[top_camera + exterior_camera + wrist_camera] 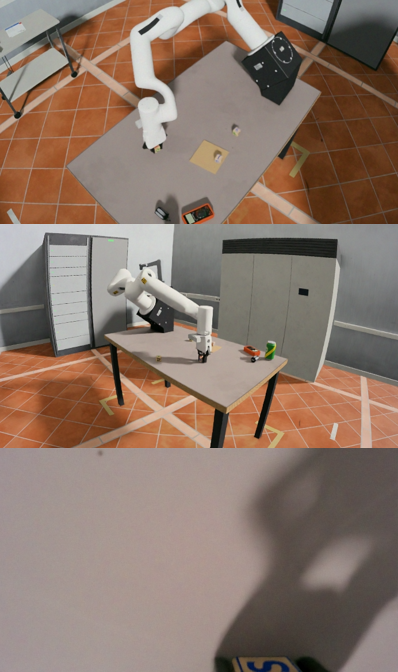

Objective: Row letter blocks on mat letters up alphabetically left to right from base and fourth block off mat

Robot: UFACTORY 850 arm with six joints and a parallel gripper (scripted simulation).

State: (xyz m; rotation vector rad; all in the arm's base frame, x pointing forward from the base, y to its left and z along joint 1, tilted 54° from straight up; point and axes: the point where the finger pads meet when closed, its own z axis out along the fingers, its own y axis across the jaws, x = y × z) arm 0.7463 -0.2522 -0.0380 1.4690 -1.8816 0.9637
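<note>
Right now my hand is 23 cm to the right of the tan mat, 13 cm past it and 2 cm above it. Round my hand: green can (36 cm to the left, 30 cm ahead, 4 cm above); orange multimeter (37 cm to the left, 15 cm ahead); small black device (26 cm to the left, 24 cm ahead).
</note>
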